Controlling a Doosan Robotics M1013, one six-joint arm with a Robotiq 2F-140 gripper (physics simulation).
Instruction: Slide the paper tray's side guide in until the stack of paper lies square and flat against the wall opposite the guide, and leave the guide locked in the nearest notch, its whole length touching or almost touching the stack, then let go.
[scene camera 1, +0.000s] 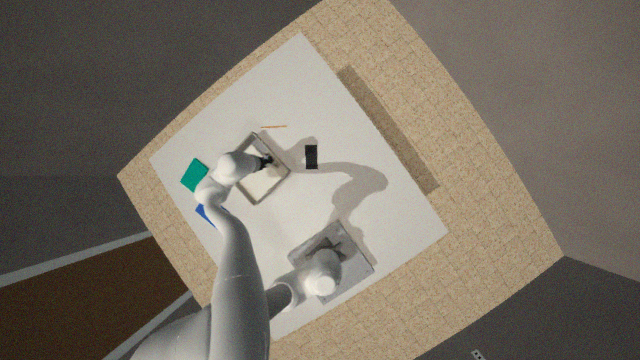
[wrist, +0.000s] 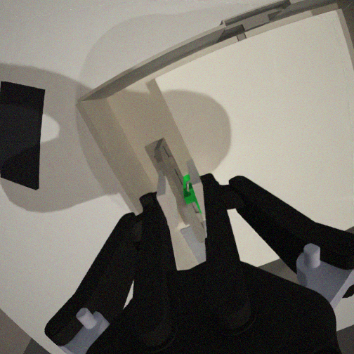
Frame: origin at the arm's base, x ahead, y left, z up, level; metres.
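Seen in the pictures: gripper, fingertip midpoint: (scene camera 1: 271, 162); arm's base at its link origin: (scene camera 1: 325, 257).
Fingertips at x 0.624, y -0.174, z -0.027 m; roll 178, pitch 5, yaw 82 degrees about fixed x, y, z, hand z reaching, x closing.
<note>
Pixels of each thing's top centre, then the offset from my fingertips to it. "*": a spot on its surface instead.
- beige paper tray at a spot on its surface: (scene camera 1: 288, 170) * 0.112 m back, 0.043 m right, 0.031 m up
- white paper stack at its top centre: (scene camera 1: 254, 172) 0.044 m ahead, 0.124 m left, 0.009 m down
- black block at its top centre: (scene camera 1: 311, 157) 0.144 m back, 0.190 m right, 0.044 m down
- orange stick at its top centre: (scene camera 1: 274, 126) 0.163 m ahead, 0.166 m right, 0.045 m down
- green pad at its top centre: (scene camera 1: 193, 175) 0.359 m ahead, 0.448 m left, 0.034 m down
- blue item at its top centre: (scene camera 1: 211, 211) 0.100 m ahead, 0.538 m left, 0.044 m down
The beige paper tray (scene camera 1: 288, 170) (wrist: 160, 62) lies on the white table, partly under my arm in the scene view. The white paper stack (scene camera 1: 257, 182) (wrist: 280, 125) lies flat in it. A strip of tray floor shows between the stack and the tray's left wall in the wrist view. The narrow grey-brown side guide (wrist: 172, 162), with a green latch (wrist: 190, 195), runs beside the stack's near edge. My gripper (scene camera 1: 268, 160) (wrist: 180, 176) is open by a small gap. Its fingertips stand on either side of the guide, the right one against or over the latch. The fingers hide the guide's lower part and its contact with the stack.
A black block (scene camera 1: 311, 157) (wrist: 22, 135) stands beside the tray. An orange stick (scene camera 1: 273, 126) lies near the tray's corner. A green pad (scene camera 1: 194, 175) and a blue item (scene camera 1: 204, 212) lie beside my arm. A grey base plate (scene camera 1: 357, 270) is at the table's near side.
</note>
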